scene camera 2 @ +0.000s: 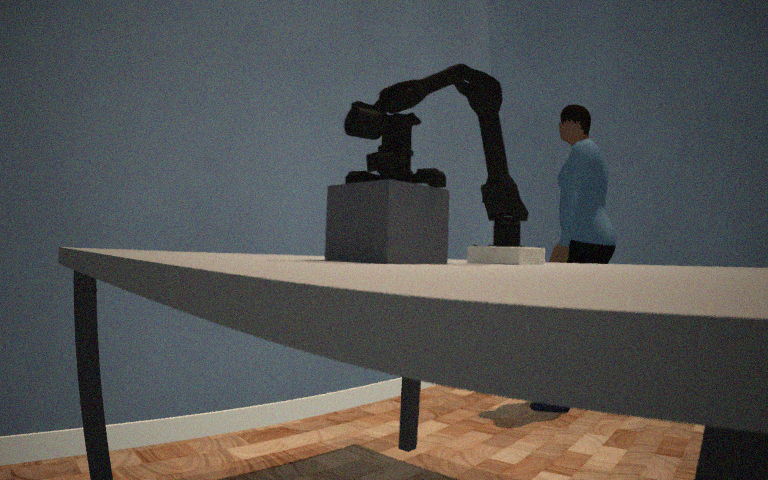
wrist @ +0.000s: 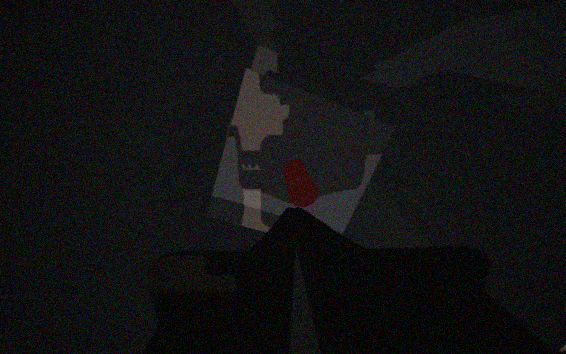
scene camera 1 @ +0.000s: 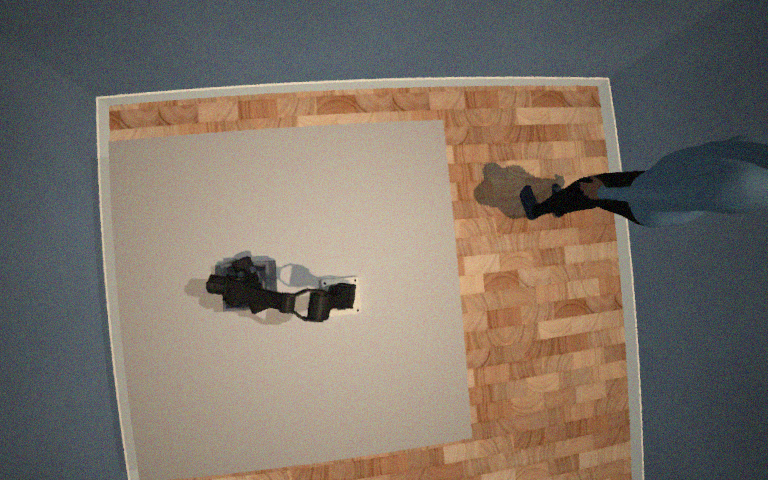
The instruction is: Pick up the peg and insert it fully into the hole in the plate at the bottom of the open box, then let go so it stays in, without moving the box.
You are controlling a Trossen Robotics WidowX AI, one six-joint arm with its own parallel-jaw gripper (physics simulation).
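Seen in the pictures: gripper, fingertip midpoint: (wrist: pixel 293 215); arm's base, origin of the base link: (scene camera 2: pixel 507 247) (scene camera 1: pixel 346 293).
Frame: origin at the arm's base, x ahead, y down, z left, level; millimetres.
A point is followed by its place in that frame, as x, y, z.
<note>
The red peg (wrist: pixel 301 183) {344, -50, -15} shows in the dark wrist view just beyond the fingertips, not between them. Whether it stands in the hole, and whether it touches the tips, I cannot tell. My gripper (wrist: pixel 293 215) {320, -32, -25} is shut and empty, its dark fingertips together just below the peg in that view. The white open box (scene camera 1: pixel 357 300) {-44, 0, 26} (scene camera 2: pixel 496 255) {82, 20, 34} stands on the table, and the gripper reaches down into it from above. Dim surfaces and lit patches inside the box show behind the peg in the wrist view. The hole is not discernible. The arm hides most of the box in the overhead view.
The arm's base stands on a grey block (scene camera 2: pixel 386 223) {411, -27, 67} on the pale table (scene camera 1: pixel 396 367) {-211, 39, 287} (scene camera 2: pixel 651 288) {621, 38, 607}, left of the box. A person in a blue top (scene camera 1: pixel 707 186) (scene camera 2: pixel 583 192) stands beyond the table. A wooden floor (scene camera 1: pixel 543 266) surrounds the table.
</note>
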